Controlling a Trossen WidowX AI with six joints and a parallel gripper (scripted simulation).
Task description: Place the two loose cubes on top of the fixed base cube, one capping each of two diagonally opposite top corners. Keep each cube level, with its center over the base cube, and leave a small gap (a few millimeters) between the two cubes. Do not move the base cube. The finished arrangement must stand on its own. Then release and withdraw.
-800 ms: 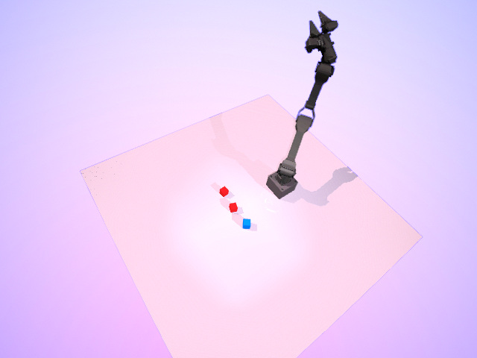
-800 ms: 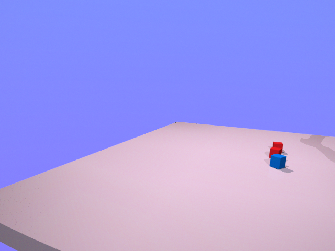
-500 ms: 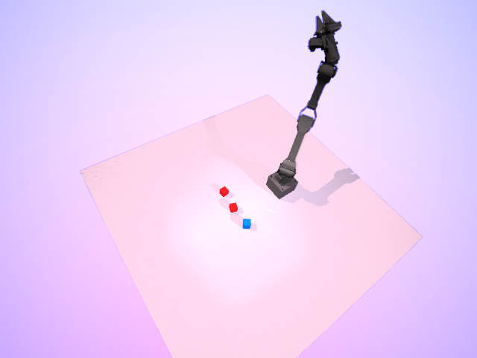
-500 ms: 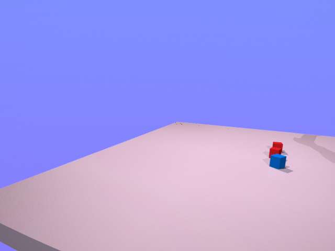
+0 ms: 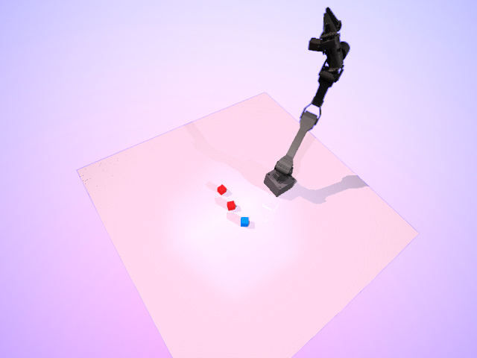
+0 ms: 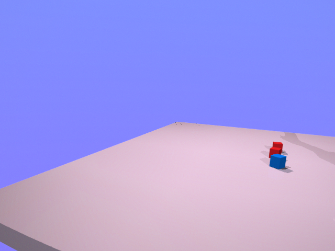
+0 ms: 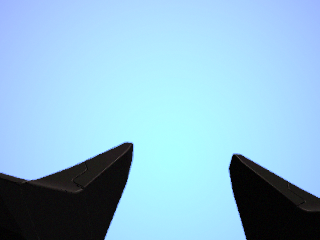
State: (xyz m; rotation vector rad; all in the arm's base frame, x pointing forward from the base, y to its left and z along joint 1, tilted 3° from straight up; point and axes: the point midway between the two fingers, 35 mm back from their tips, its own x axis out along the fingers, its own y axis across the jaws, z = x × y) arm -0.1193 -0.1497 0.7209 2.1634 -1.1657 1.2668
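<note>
The blue base cube lies 820 mm below my gripper tip, 390 mm ahead of it and 230 mm to the left of it.
</note>
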